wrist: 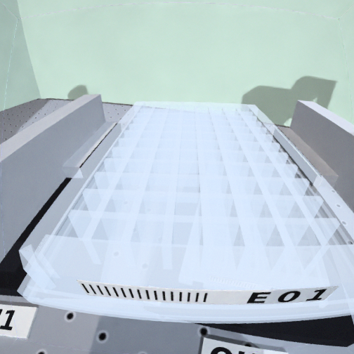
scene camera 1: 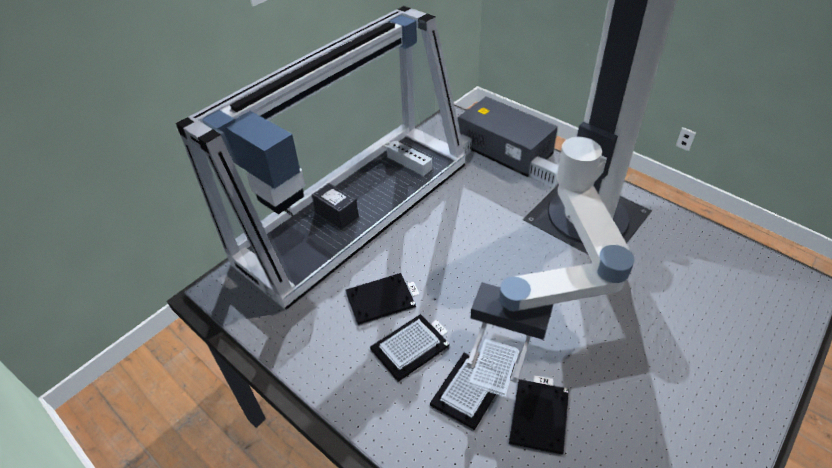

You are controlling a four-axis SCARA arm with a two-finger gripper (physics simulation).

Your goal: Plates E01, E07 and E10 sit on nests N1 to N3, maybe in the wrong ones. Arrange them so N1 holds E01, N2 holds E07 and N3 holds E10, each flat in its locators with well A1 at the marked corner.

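Frame: origin at the arm's base, x back, y right, z up, level; millimetres.
Seen in the pictures: gripper, fingertip midpoint: (scene camera 1: 491,372).
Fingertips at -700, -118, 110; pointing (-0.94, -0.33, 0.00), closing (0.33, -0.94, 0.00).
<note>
Pixels of each thing's top centre, then the offset from my fingertips to it, as dx, dy, dz. "pt": a spot on its surface instead.
- plate E01 at its top centre: (scene camera 1: 494,365) +22, +8, -4
- black nest at its top centre: (scene camera 1: 469,386) -25, +41, -75
- Nest N1 at its top centre: (scene camera 1: 540,412) +26, -126, -75
- Nest N2 at its top centre: (scene camera 1: 409,342) -23, +231, -75
- Nest N3 at its top centre: (scene camera 1: 379,294) +43, +395, -75
- blue head at a spot on its surface: (scene camera 1: 261,148) pt -76, +596, +391
- dark grey box at a spot on its surface: (scene camera 1: 507,130) pt +775, +487, +18
My gripper (scene camera 1: 493,370) (wrist: 197,113) is shut on plate E01 (scene camera 1: 498,355) (wrist: 190,225), a clear gridded plate held by its long sides above the table; its E01 label faces the wrist camera. It overlaps in view the far part of a black nest (scene camera 1: 475,420) that bears another clear plate (scene camera 1: 462,396). Nest N1 (scene camera 1: 538,416), black and bare, is to the right of the held plate. Nest N2 (scene camera 1: 401,371) bears a clear plate (scene camera 1: 410,344). Nest N3 (scene camera 1: 380,298), at the upper left, is bare. The codes of the two resting plates cannot be read.
A gantry frame (scene camera 1: 354,247) with a blue head (scene camera 1: 261,148) stands at the back left over a dark bed. A dark grey box (scene camera 1: 507,130) stands behind, near the arm's column (scene camera 1: 631,98). The table's front edge (scene camera 1: 273,387) runs beyond the nests.
</note>
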